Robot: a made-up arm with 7 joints. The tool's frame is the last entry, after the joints.
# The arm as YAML. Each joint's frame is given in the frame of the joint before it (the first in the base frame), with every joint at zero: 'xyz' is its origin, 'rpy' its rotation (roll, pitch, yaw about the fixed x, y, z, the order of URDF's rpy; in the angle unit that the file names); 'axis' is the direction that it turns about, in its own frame. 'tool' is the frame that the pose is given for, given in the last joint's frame.
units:
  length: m
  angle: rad
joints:
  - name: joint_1
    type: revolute
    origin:
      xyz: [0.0, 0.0, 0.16]
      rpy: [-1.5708, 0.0, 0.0]
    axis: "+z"
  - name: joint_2
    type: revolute
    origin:
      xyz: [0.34, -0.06, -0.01]
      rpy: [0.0, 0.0, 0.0]
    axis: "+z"
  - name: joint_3
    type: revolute
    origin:
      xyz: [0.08, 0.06, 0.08]
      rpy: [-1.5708, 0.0, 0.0]
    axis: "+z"
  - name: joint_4
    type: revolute
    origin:
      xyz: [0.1, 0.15, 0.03]
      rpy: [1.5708, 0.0, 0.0]
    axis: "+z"
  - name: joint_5
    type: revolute
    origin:
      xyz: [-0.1, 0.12, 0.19]
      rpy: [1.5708, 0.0, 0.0]
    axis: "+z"
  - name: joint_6
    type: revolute
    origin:
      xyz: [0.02, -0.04, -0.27]
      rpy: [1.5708, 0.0, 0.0]
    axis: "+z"
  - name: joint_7
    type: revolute
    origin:
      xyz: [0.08, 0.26, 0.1]
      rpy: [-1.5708, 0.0, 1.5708]
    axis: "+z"
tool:
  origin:
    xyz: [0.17, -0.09, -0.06]
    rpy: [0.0, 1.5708, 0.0]
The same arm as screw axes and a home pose.
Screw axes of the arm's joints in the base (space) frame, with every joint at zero. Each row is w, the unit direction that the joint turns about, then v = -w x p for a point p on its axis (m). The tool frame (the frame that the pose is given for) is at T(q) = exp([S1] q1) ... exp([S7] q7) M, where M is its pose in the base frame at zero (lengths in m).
S1: w 0 1 0 v -0.16 0 0
S2: w 0 1 0 v -0.22 0 0.34
S3: w 0 0 -1 v -0.07 0.42 0
S4: w 0 1 0 v -0.13 0 0.52
S5: w 0 0 1 v 0.11 -0.42 0
S6: w 0 -1 0 v -0.26 0 -0.44
S7: w -1 0 0 v 0 0 -0.03
M: xyz 0.58 -0.12 0.17 (m) rpy 0 0 0 (rad, as in URDF)

